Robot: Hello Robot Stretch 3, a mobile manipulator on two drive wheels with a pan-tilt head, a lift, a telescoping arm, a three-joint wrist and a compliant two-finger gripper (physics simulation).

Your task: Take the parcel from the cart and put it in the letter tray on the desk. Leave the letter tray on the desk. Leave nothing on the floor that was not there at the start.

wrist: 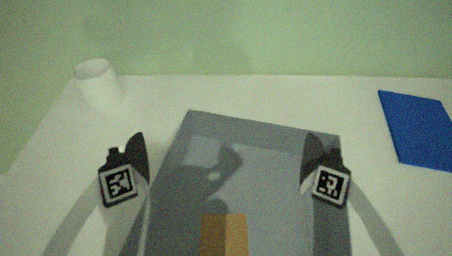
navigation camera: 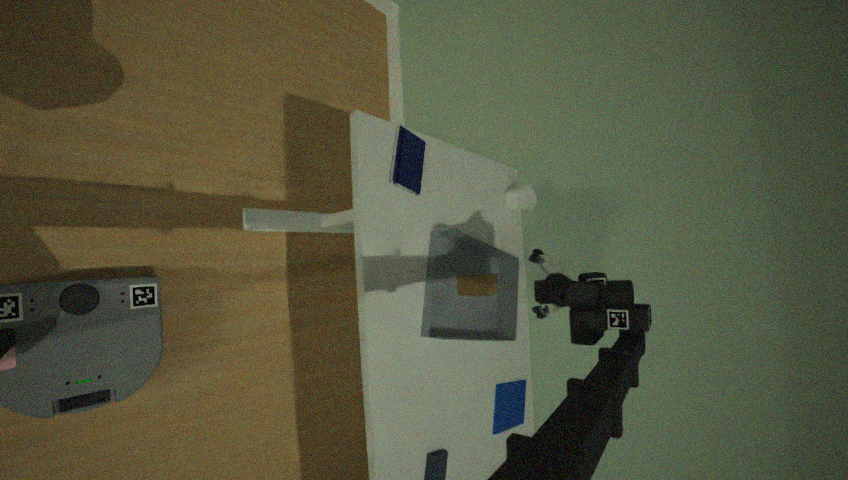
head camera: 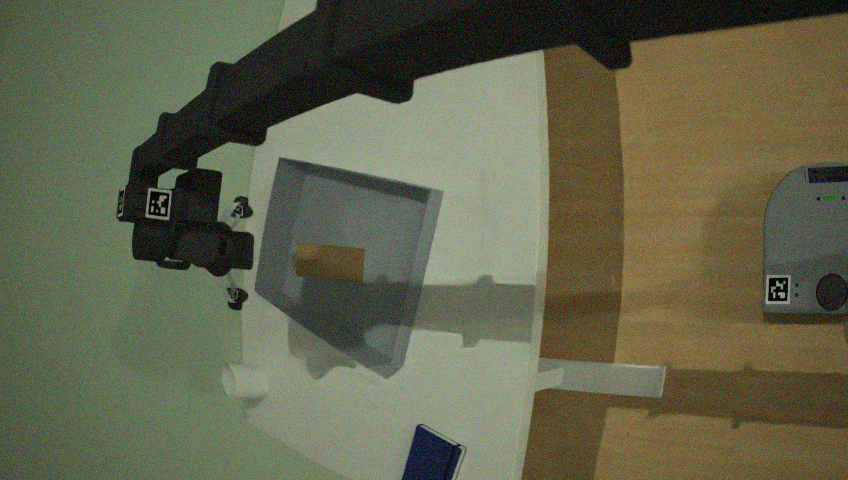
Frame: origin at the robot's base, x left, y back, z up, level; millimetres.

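Seen in the pictures: robot's base at its link origin: (navigation camera: 80,297) (head camera: 829,290).
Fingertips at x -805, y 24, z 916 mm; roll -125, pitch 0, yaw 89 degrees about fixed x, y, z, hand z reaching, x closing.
Pixels of each thing's top centre, then the offset from my fingertips to it. "spot": a spot on its surface instead. Level surfaces: height alone.
- orange-brown box at its top centre: (head camera: 306,260) (navigation camera: 492,284) dx +43, dy -1, dz -103 mm
- grey letter tray at its top centre: (head camera: 312,247) (navigation camera: 488,291) dx +25, dy +20, dz -125 mm
- white desk at its surface level: dz -195 mm
- white cup at a spot on its surface: (head camera: 245,381) (navigation camera: 520,198) spot: dx -245, dy -258, dz -135 mm
- dark blue book at its top centre: (head camera: 427,473) (navigation camera: 410,160) dx +240, dy -311, dz -183 mm
- blue flat sheet at its top centre: (navigation camera: 511,405) dx -190, dy +426, dz -187 mm
- dark block at its top centre: (navigation camera: 438,473) dx +215, dy +433, dz -177 mm
The parcel, an orange-brown box (head camera: 330,262) (navigation camera: 477,284) (wrist: 224,235), lies inside the grey letter tray (head camera: 423,237) (navigation camera: 427,285) (wrist: 260,127). The tray stands on the white desk (head camera: 482,237) (navigation camera: 392,344) (wrist: 150,92). My gripper (head camera: 239,254) (navigation camera: 539,284) (wrist: 224,151) is open, its two fingers wide apart with nothing between them. It hangs above the desk, higher than the tray and the parcel, and is apart from both. In the wrist view the near part of the parcel and tray is cut off by the lower edge. The cart does not show in these views.
A white cup (head camera: 245,381) (navigation camera: 520,197) (wrist: 98,85) stands by the desk's wall-side edge. A dark blue book (head camera: 433,455) (navigation camera: 409,160), a blue flat sheet (navigation camera: 509,406) (wrist: 420,131) and a dark block (navigation camera: 436,463) lie on the desk. A desk foot (head camera: 618,379) (navigation camera: 279,220) sticks out over the floor.
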